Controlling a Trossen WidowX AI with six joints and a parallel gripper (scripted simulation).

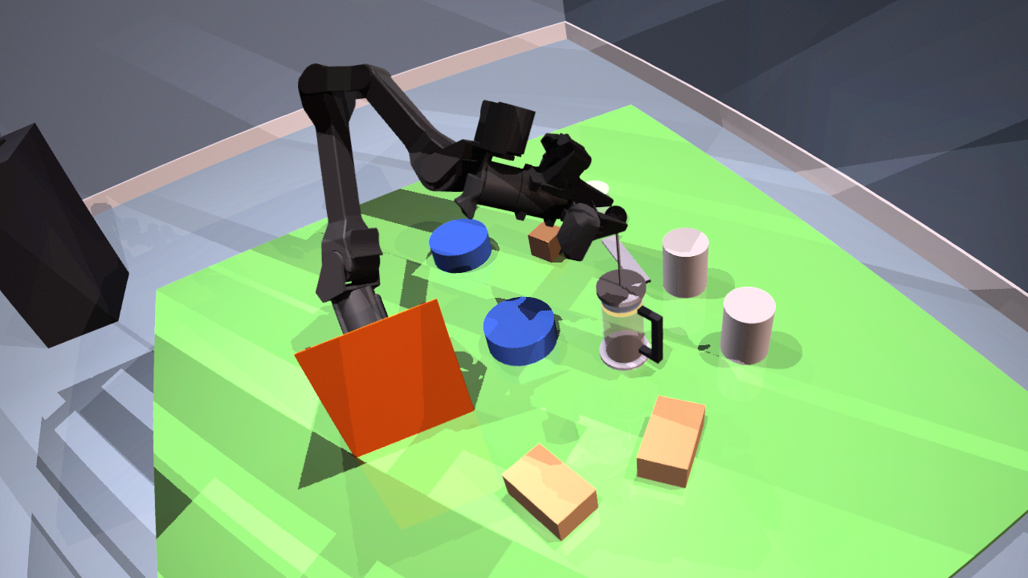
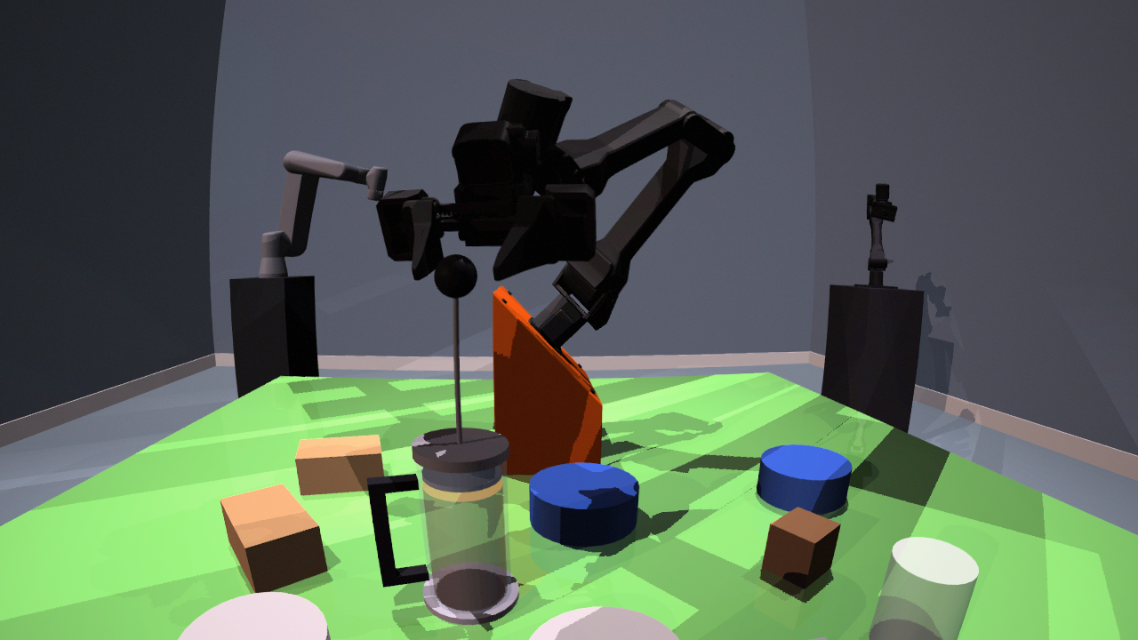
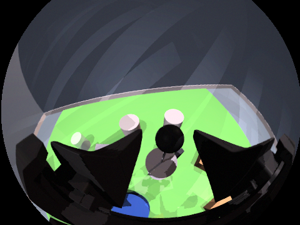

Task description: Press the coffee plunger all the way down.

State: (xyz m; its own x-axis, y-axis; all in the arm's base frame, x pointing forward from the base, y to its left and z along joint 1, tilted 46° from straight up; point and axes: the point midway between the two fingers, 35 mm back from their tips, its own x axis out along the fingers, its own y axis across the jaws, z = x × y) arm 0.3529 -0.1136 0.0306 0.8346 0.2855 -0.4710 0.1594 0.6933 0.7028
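The glass coffee press is 14 cm below my gripper tip and 2 cm to the right of it.
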